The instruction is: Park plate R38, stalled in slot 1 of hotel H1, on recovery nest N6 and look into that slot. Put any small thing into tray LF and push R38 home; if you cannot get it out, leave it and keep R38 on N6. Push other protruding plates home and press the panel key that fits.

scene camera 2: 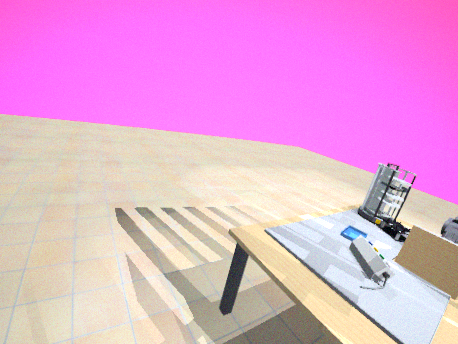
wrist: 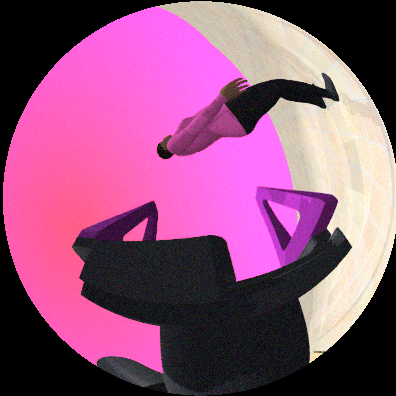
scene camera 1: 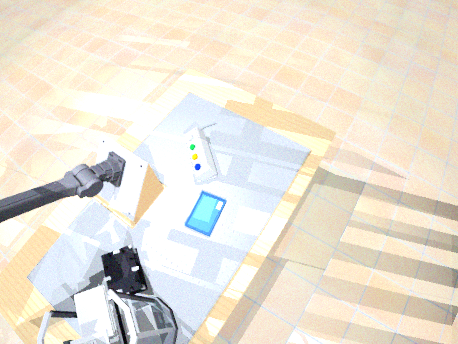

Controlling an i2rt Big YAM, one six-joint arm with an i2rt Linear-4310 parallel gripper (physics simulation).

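Places are measured from the arm's base along level axes (x left, y back, z up), in millimetres.
Pixels of known places: gripper, between the fingertips: (wrist: 206, 199); arm's base, origin of its link: (scene camera 2: 444, 250) (scene camera 1: 115, 169).
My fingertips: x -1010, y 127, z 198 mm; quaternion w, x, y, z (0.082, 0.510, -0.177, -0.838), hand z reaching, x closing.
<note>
For each thing: its middle in the pictures, then the offset to it from my fingertips. Level surfaces: height alone.
- blue tray, middle of its body: (scene camera 1: 205, 213) (scene camera 2: 354, 234) dx +1089, dy -485, dz -326 mm
- white key panel, middle of its body: (scene camera 1: 199, 153) (scene camera 2: 371, 256) dx +1281, dy -319, dz -293 mm
- grey mat, height of its surface: dz -335 mm
- wooden table, height of its surface: dz -348 mm
My gripper (wrist: 206, 199) is open and empty, with its purple fingers wide apart. It points over the floor and background, away from the table things. A pale hotel-like tower (scene camera 1: 92, 310) (scene camera 2: 382, 190) stands at the table's far end; plate R38, its slots and any small thing inside cannot be made out. A black, notched nest-like block (scene camera 1: 125, 270) (scene camera 2: 397, 229) lies beside it. A blue tray (scene camera 1: 204, 212) (scene camera 2: 354, 233) lies on the mat. A white key panel (scene camera 1: 206, 162) (scene camera 2: 370, 257) carries green (scene camera 1: 192, 147), yellow (scene camera 1: 195, 157) and blue (scene camera 1: 198, 167) keys.
A dark jointed arm (scene camera 1: 35, 197) reaches a white-faced board (scene camera 1: 122, 192) at the left; the board's brown side (scene camera 2: 432, 260) also shows. A grey mat (scene camera 1: 225, 135) (scene camera 2: 310, 245) covers much of the wooden table (scene camera 2: 285, 266). A person (wrist: 215, 120) in pink shows in the wrist view.
</note>
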